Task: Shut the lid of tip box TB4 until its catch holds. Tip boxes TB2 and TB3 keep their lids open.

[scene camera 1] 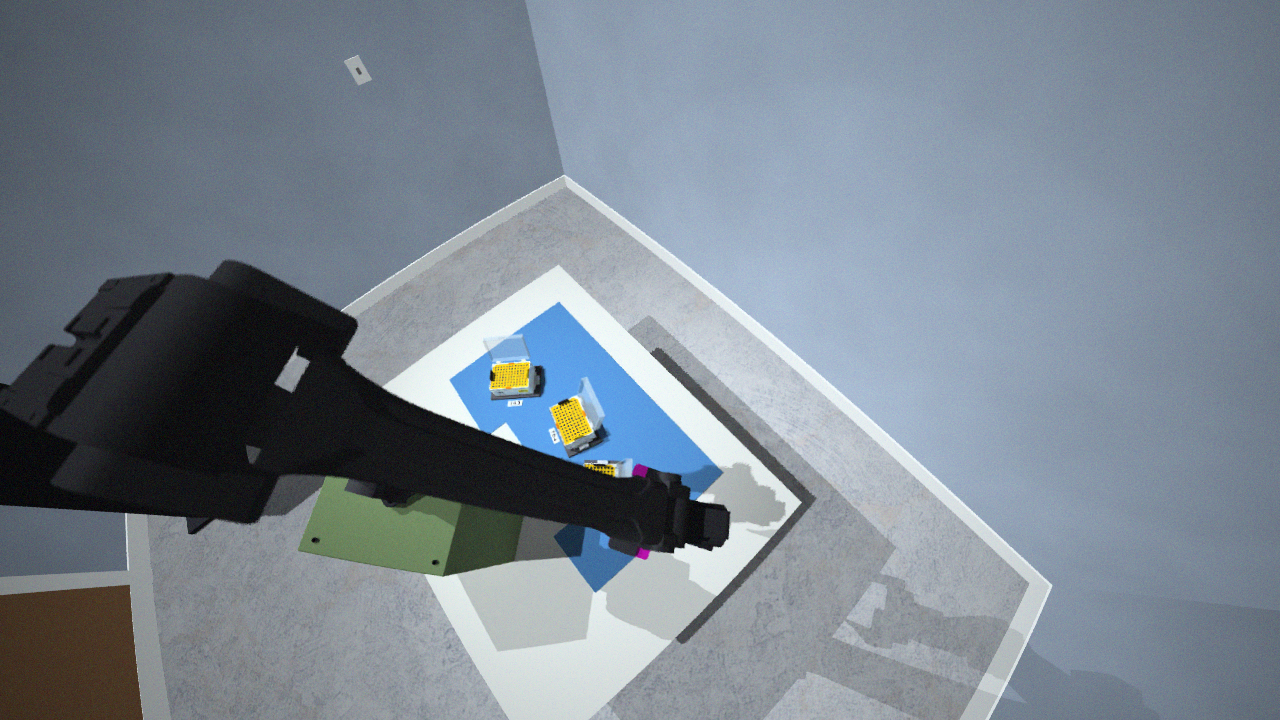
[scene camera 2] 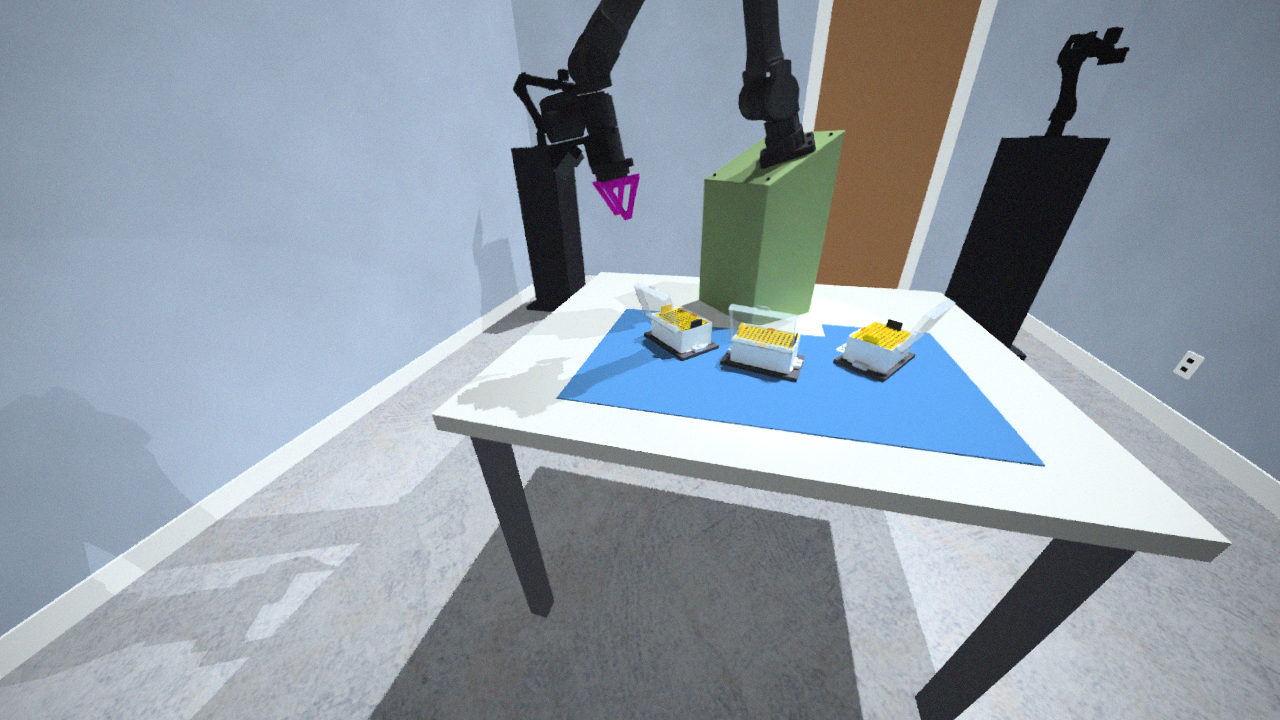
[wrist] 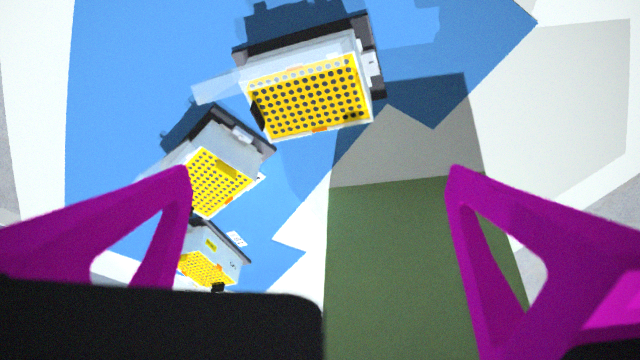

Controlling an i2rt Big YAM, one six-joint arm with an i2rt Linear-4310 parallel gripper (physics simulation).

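Places are measured from the arm's base along level axes (x ahead, y left, z up), in centimetres.
Pixels of known places: gripper, fingertip midpoint: [scene camera 2: 622, 216] [wrist: 318, 179]; arm's base, origin of the base link: [scene camera 2: 787, 153].
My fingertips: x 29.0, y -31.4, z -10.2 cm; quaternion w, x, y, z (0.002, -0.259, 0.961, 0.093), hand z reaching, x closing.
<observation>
For each thing: its middle in the pictures, then the offset to it from my fingertips. Level surfaces: height alone.
- nearest box, body centre: [wrist: 307, 103] [scene camera 2: 680, 316] [scene camera 1: 598, 487] dx -3.9, dy +11.5, dz -22.2 cm
- middle box, body centre: [wrist: 203, 189] [scene camera 2: 767, 334] [scene camera 1: 570, 419] dx +1.4, dy +30.5, dz -22.2 cm
- far box, body centre: [wrist: 200, 273] [scene camera 2: 883, 332] [scene camera 1: 509, 374] dx -4.7, dy +53.7, dz -22.2 cm
- blue mat, its level: dz -28.6 cm
- white table, its level: dz -29.0 cm
Three tip boxes with yellow racks stand on the blue mat, all with clear lids raised. Their labels are too small to read surely, so I cannot tell which is TB4. The nearest box [scene camera 1: 600, 469] [scene camera 2: 682, 333] [wrist: 310, 97] is partly hidden by the arm in scene camera 1; its lid [scene camera 2: 651, 297] [wrist: 217, 87] leans outward. The middle box [scene camera 1: 571, 420] [scene camera 2: 766, 349] [wrist: 215, 182] has its lid [scene camera 1: 590, 404] [scene camera 2: 760, 318] up. The far box [scene camera 1: 511, 377] [scene camera 2: 878, 347] [wrist: 206, 267] has its lid [scene camera 1: 507, 348] [scene camera 2: 929, 324] up. My gripper [scene camera 1: 641, 512] [scene camera 2: 623, 214] [wrist: 318, 179] is open and empty, high above the table.
The blue mat [scene camera 1: 626, 420] [scene camera 2: 787, 411] [wrist: 115, 65] lies on the white table [scene camera 1: 554, 286] [scene camera 2: 1074, 465]. A green pedestal [scene camera 1: 384, 528] [scene camera 2: 733, 241] [wrist: 390, 260] carries the arm beside the table. Two black stands [scene camera 2: 546, 232] [scene camera 2: 1029, 214] are behind it.
</observation>
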